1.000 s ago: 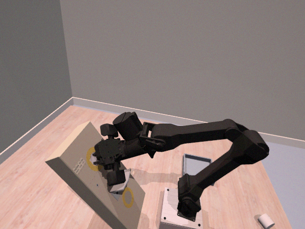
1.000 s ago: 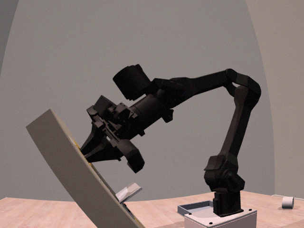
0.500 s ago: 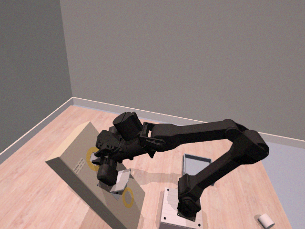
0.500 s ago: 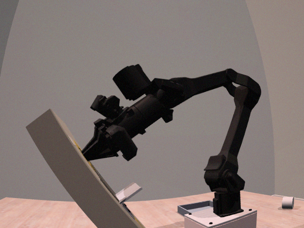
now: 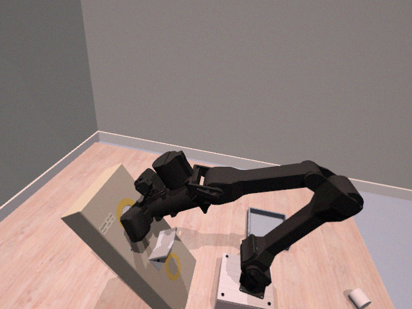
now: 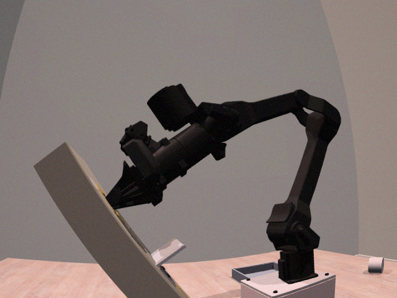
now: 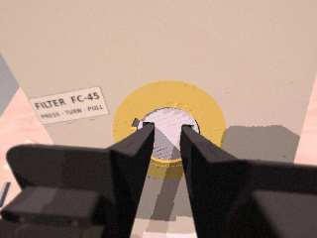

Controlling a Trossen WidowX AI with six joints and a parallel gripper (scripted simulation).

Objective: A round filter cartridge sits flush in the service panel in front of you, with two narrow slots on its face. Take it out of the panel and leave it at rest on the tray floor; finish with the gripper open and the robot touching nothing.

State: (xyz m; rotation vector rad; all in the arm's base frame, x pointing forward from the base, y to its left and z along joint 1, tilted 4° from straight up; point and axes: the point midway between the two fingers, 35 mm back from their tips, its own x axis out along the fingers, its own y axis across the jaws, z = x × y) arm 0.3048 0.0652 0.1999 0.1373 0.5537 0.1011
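Right now my gripper tip is 4 cm past the beige service panel, 1 cm to the left of it and 8 cm above it. From my gripper tip the other things lie so: grey tray: 36 cm behind, 35 cm to the right, 24 cm below; then round filter cartridge: 1 cm ahead, 1 cm below.
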